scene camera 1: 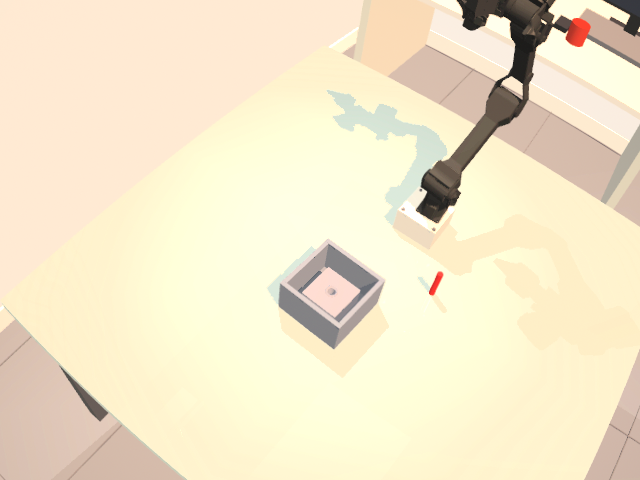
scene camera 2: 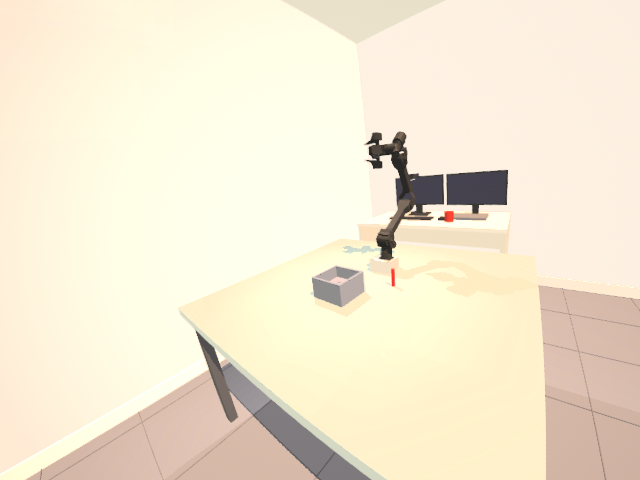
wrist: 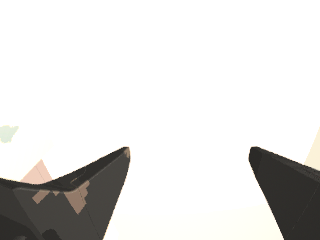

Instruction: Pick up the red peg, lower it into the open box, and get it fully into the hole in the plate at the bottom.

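Scene:
Grey box [scene camera 1: 331,332], same spot as [scene camera 2: 337,293]. Wrist view: grey box out of frame.

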